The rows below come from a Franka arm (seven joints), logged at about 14 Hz.
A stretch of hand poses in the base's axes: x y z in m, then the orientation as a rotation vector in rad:
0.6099 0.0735 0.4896 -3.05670 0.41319 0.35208
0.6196 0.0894 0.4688 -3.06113 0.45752 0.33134
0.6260 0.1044 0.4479 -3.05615 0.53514 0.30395
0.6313 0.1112 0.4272 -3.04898 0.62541 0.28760
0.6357 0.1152 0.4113 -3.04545 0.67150 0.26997
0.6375 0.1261 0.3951 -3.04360 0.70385 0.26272
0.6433 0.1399 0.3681 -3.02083 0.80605 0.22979
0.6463 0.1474 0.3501 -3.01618 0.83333 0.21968
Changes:
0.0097 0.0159 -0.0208 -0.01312 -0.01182 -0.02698
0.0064 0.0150 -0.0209 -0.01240 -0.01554 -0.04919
0.0053 0.0068 -0.0207 -0.01537 -0.00771 -0.05674
0.0044 0.0040 -0.0159 -0.00936 -0.00964 -0.02885
0.0018 0.0109 -0.0162 -0.00731 -0.00328 -0.01996
0.0058 0.0138 -0.0270 -0.01014 -0.01897 -0.06664
0.0030 0.0075 -0.0180 -0.00478 -0.00544 -0.01740

